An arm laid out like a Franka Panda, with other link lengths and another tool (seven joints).
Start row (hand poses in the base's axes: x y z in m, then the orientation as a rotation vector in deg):
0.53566, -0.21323, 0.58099, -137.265, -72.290, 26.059
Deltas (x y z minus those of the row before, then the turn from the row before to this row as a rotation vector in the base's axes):
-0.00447, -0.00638, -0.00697, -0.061, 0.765, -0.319
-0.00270, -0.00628, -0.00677, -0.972, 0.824, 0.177
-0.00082, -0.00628, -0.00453, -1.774, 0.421, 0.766
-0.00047, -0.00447, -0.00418, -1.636, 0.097, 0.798
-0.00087, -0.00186, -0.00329, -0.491, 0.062, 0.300
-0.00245, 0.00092, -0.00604, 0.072, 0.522, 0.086
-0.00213, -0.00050, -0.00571, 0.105, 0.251, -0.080
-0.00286, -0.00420, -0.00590, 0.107, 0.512, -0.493
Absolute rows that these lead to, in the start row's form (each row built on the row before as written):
0.53119, -0.21961, 0.57402, -137.084, -71.566, 26.882
0.52849, -0.22589, 0.56725, -137.362, -71.481, 28.589
0.52767, -0.23217, 0.56272, -138.201, -72.331, 30.618
0.52720, -0.23664, 0.55854, -139.074, -73.349, 32.200
0.52633, -0.23850, 0.55525, -139.283, -73.719, 32.732
0.52388, -0.23758, 0.54921, -138.873, -73.621, 33.295
0.52175, -0.23808, 0.54350, -138.680, -73.417, 33.477
0.51889, -0.24228, 0.53760, -138.537, -72.579, 33.840

